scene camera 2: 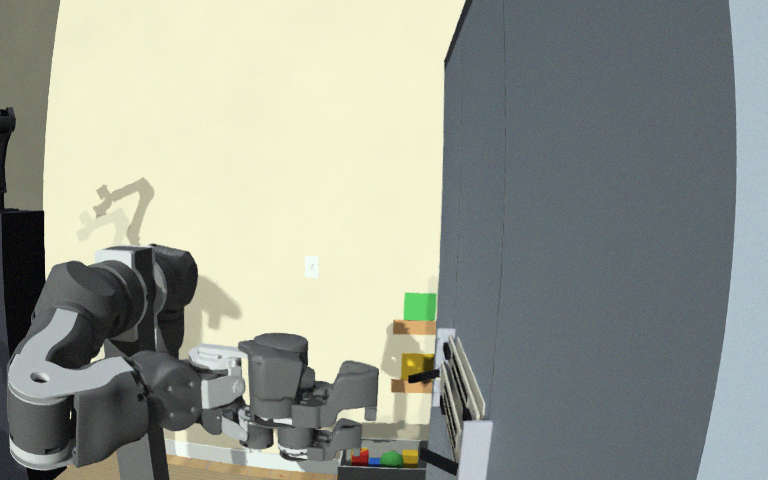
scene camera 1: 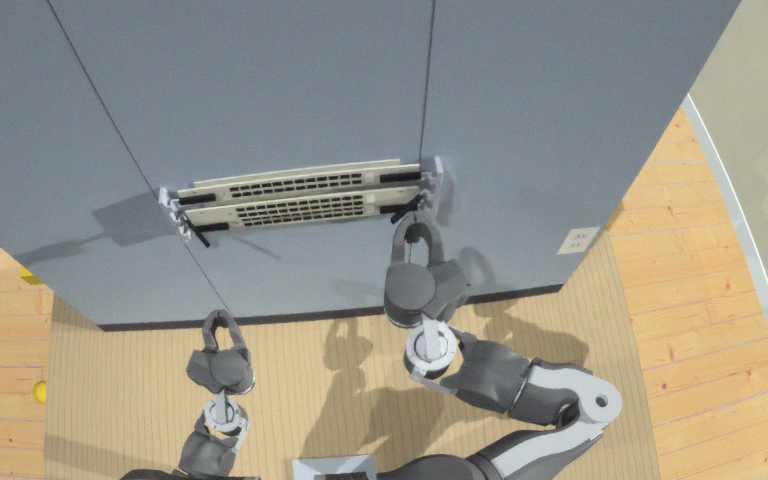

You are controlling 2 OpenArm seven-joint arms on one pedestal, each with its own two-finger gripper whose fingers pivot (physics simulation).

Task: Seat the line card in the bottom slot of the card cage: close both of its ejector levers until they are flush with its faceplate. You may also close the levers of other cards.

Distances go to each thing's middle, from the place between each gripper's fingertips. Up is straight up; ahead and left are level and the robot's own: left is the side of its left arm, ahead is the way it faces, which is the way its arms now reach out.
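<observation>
Right hand 100 mm short of line card (scene camera 1: pixel 368 210), 150 mm to the right of it, 120 mm above it.
From my left hand, line card 13 cm ahead, 15 cm to the right, 7 cm above.
</observation>
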